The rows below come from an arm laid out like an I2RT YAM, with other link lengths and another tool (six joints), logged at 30 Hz.
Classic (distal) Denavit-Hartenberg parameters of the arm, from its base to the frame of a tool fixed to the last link. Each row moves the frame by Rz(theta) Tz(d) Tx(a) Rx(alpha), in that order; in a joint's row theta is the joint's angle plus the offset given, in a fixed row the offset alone. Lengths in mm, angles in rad.
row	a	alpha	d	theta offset
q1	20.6	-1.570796	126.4	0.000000
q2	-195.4	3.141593	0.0	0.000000
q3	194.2	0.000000	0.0	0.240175
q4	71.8	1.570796	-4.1	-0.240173
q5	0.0	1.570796	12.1	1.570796
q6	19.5	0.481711	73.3	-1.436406
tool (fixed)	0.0	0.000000	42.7	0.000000
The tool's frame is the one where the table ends.
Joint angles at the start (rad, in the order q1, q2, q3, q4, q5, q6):
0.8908, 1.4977, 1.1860, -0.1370, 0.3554, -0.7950
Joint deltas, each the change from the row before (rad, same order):
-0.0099, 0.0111, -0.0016, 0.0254, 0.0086, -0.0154
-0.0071, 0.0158, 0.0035, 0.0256, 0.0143, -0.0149
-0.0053, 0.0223, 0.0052, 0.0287, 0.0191, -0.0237
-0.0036, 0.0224, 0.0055, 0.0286, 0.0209, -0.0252
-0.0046, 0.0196, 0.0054, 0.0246, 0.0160, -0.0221
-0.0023, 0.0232, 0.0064, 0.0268, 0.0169, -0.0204
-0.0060, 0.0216, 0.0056, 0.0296, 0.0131, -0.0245
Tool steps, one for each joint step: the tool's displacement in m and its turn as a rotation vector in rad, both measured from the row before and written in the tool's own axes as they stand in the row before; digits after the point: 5 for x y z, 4 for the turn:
-0.00153, 0.00459, 0.00223, -0.0202, -0.0056, -0.0049
-0.00076, 0.00472, 0.00278, -0.0232, -0.0072, -0.0045
-0.00115, 0.00427, 0.00439, -0.0247, -0.0150, -0.0117
-0.00099, 0.00377, 0.00444, -0.0249, -0.0164, -0.0131
-0.00105, 0.00345, 0.00391, -0.0208, -0.0141, -0.0109
-0.00061, 0.00267, 0.00473, -0.0197, -0.0134, -0.0103
-0.00103, 0.00361, 0.00442, -0.0211, -0.0125, -0.0121

